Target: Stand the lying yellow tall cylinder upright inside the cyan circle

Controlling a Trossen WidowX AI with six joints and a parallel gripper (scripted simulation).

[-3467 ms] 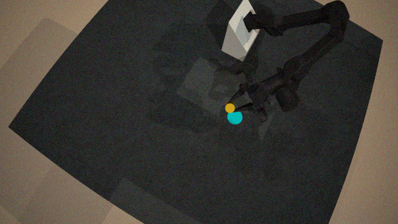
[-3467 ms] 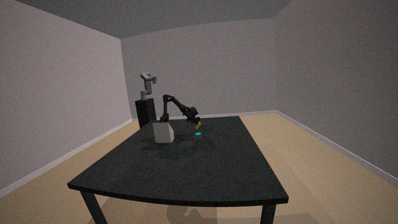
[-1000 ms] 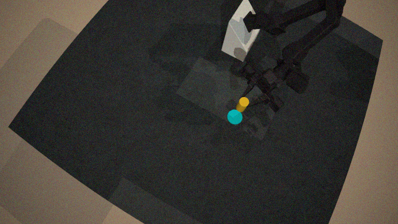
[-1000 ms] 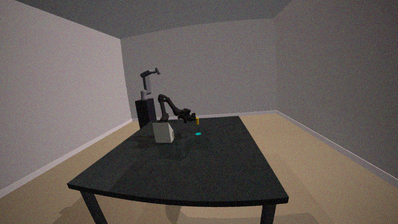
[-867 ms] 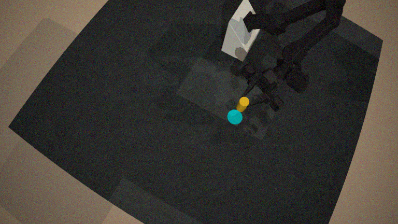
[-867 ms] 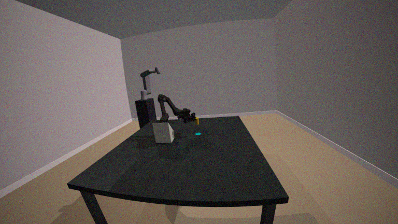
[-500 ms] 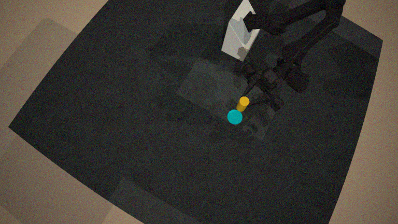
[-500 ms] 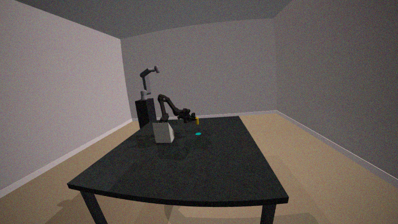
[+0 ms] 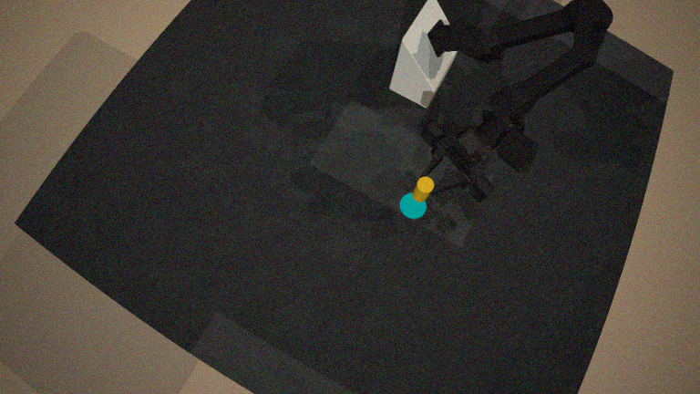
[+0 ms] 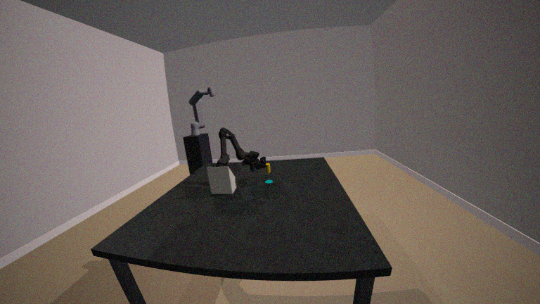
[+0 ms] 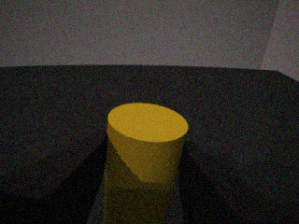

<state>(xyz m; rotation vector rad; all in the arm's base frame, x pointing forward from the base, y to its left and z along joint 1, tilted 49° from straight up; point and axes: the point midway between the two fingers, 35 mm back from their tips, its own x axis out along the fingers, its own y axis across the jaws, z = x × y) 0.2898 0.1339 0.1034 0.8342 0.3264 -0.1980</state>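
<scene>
Right now the cyan circle is 13 cm below my gripper tip. The rest, counted from my gripper tip: yellow tall cylinder 2 cm below.
</scene>
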